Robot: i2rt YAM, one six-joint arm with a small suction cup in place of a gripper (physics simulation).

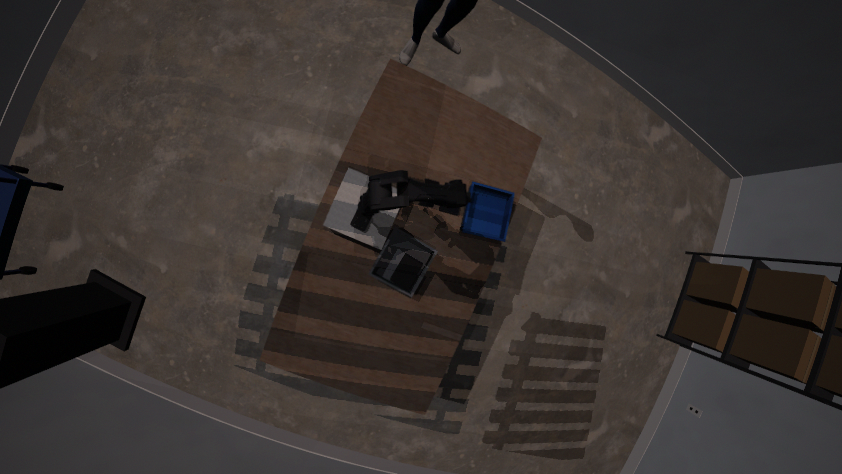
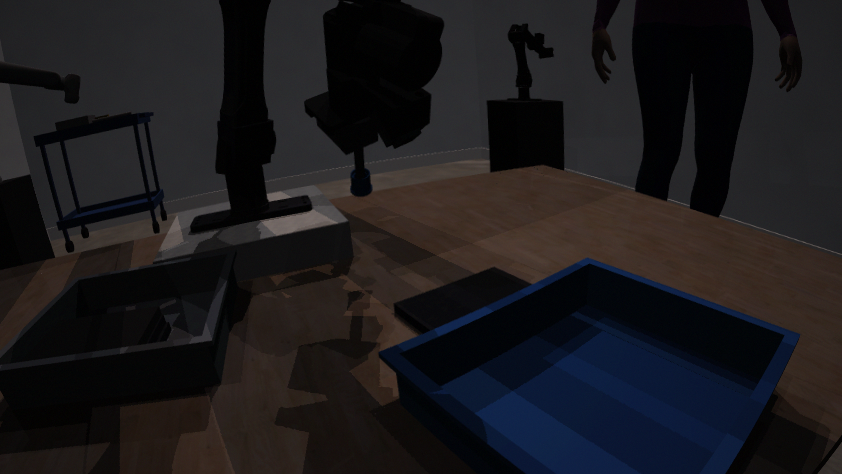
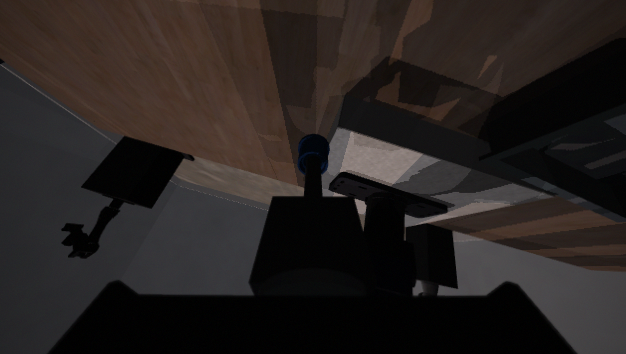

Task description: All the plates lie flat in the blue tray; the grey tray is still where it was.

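Pixels of known places: hand, tool point: [image 2: 361, 188] [image 3: 313, 149]; arm's base, link origin: [image 2: 251, 216] [image 3: 385, 195].
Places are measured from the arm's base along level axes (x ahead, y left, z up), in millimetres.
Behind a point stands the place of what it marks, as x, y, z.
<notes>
The blue tray [image 1: 489, 213] {537, 250, -49} [image 2: 618, 376] {502, 273, -49} stands at the right; no plate shows inside it. The grey tray [image 1: 392, 284] {251, -262, -14} [image 2: 111, 376] {356, -144, -29} [image 3: 555, 95] {208, -31, -43} stands nearer the arm's base. A stack of several dark plates [image 1: 412, 268] {302, -157, -17} [image 2: 120, 323] {271, -154, -18} lies in it; the exact number is unclear. Another dark plate [image 2: 456, 297] {317, 209, -42} lies flat on the table beside the blue tray's near wall, partly hidden by its rim. My suction cup [image 2: 360, 193] [image 3: 313, 142] is off and bare, raised above the table near the white base block, apart from the plates and both trays.
The arm's white base block [image 1: 342, 206] {-101, -42, -1} [image 2: 306, 244] {128, 77, -20} stands on the wooden table [image 1: 447, 111] {121, 612, -52} beside the grey tray. A person [image 1: 438, 29] [image 2: 689, 105] stands beyond the table. A blue cart [image 2: 100, 206] and another arm on a black pedestal [image 2: 524, 135] stand farther back.
</notes>
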